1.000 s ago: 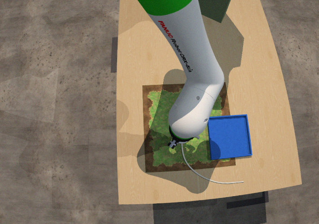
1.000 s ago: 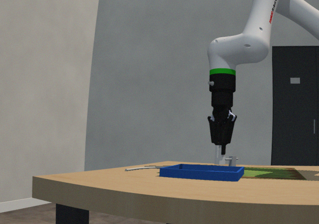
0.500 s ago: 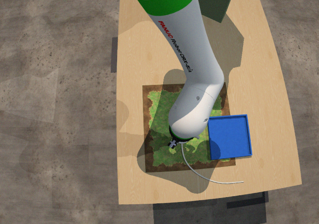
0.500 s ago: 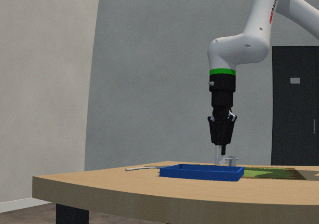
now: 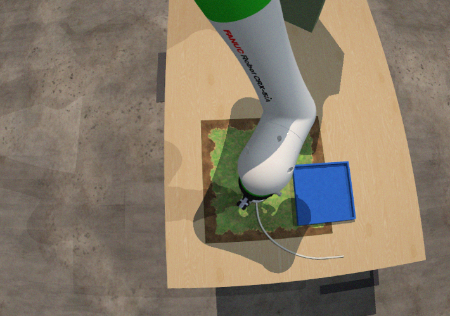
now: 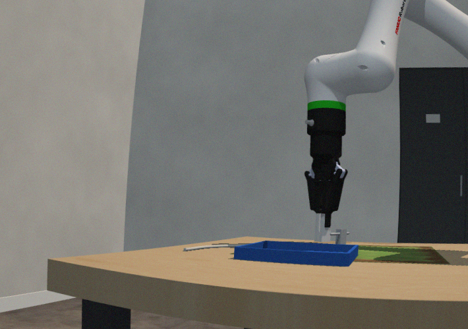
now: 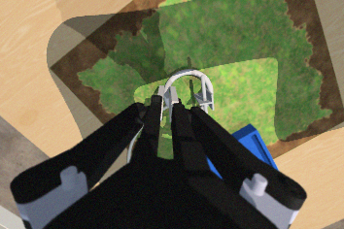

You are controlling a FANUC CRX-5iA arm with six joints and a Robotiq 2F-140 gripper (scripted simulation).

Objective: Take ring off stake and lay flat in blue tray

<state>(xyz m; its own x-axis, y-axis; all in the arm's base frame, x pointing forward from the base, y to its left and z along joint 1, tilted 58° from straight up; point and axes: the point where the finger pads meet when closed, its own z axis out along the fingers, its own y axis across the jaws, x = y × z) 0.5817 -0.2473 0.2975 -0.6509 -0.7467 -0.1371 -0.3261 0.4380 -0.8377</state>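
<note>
The ring is 20 mm behind my hand, 30 mm to the left of it and 40 mm below it. The rest, counted from my hand: grey stake: 30 mm behind, 50 mm to the left, 20 mm below; green mat: 40 mm behind, 80 mm to the left, 60 mm below; blue tray: 100 mm ahead, 220 mm to the left, 40 mm below.
</note>
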